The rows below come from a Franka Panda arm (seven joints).
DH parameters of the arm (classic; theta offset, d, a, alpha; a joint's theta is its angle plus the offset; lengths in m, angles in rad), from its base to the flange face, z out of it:
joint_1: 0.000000 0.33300 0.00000 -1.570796
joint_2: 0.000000 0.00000 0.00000 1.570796
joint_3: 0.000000 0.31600 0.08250 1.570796
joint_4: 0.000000 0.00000 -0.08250 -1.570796
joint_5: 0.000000 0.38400 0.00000 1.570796
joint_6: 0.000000 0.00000 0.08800 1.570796
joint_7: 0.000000 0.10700 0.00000 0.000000
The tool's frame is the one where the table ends.
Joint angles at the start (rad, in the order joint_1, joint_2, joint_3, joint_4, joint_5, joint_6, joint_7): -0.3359, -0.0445, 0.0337, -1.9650, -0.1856, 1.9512, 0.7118
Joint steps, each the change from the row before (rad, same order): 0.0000, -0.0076, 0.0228, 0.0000, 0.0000, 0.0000, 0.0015; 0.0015, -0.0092, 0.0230, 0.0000, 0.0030, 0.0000, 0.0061; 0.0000, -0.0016, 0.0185, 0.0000, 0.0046, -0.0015, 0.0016; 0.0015, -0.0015, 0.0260, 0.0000, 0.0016, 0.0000, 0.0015; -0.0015, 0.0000, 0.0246, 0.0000, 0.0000, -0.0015, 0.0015; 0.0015, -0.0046, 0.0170, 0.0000, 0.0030, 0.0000, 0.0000; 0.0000, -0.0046, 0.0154, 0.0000, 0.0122, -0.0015, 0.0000
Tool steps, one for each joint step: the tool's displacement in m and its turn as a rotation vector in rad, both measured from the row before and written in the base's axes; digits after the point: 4 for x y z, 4 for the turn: 0.0027, 0.0125, 0.0042, -0.0036, -0.0071, 0.0213; 0.0025, 0.0137, 0.0050, -0.0015, -0.0101, 0.0175; 0.0024, 0.0103, 0.0006, 0.0029, -0.0010, 0.0151; 0.0035, 0.0150, 0.0007, -0.0006, -0.0015, 0.0255; 0.0026, 0.0125, -0.0002, -0.0013, 0.0017, 0.0213; 0.0013, 0.0105, 0.0024, 0.0002, -0.0045, 0.0175; 0.0007, 0.0095, 0.0021, 0.0090, -0.0044, 0.0112
